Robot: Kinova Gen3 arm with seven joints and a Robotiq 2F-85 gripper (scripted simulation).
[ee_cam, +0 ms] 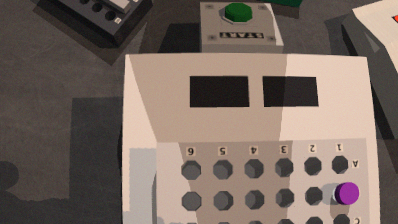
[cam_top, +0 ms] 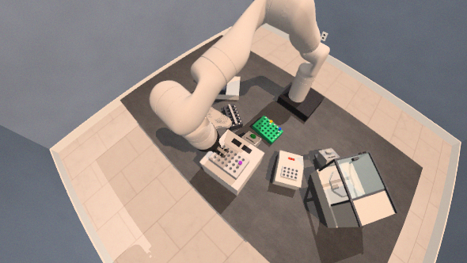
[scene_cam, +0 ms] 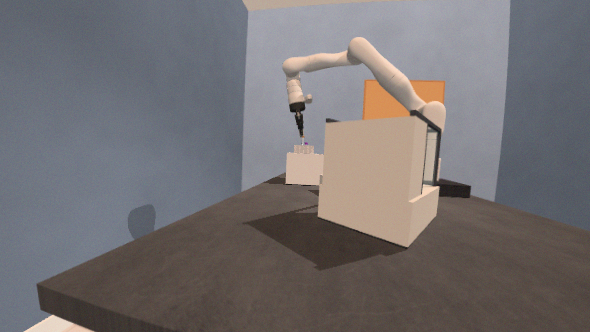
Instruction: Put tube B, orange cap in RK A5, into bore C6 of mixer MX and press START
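The orange-capped tube lies 40 mm below my hand and 10 mm behind it. Also, from my hand: green start key: 200 mm behind, 160 mm below, 10 mm to the left; then grey mixer block: 80 mm below, 40 mm to the left, 20 mm behind; then magnet block: 230 mm behind, 210 mm below, 150 mm to the right.
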